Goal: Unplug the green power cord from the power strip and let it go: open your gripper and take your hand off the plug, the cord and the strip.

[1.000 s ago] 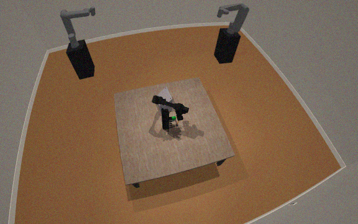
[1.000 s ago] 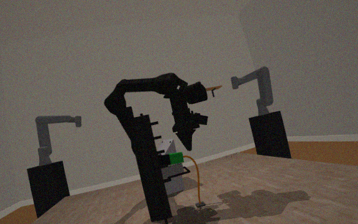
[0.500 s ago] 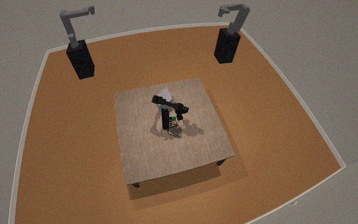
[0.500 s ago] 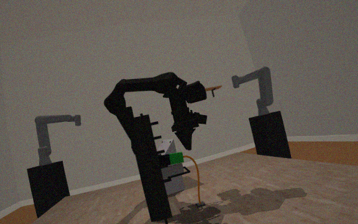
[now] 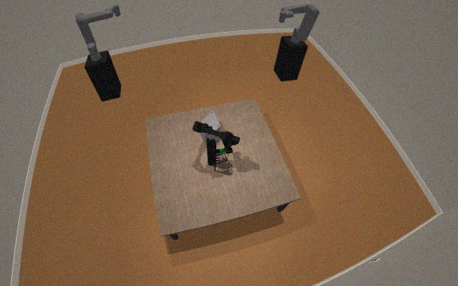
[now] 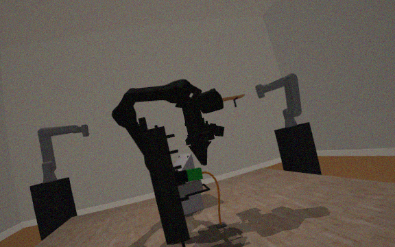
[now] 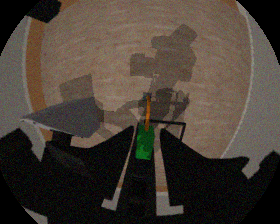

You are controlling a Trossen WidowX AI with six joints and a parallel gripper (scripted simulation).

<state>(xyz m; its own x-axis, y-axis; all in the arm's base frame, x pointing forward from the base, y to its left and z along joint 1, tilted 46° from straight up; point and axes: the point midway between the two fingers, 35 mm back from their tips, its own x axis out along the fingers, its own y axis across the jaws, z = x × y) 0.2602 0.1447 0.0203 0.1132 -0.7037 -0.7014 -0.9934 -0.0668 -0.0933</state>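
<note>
Now: the green plug 6 cm to the right of my gripper tip and 1 cm below it.
</note>
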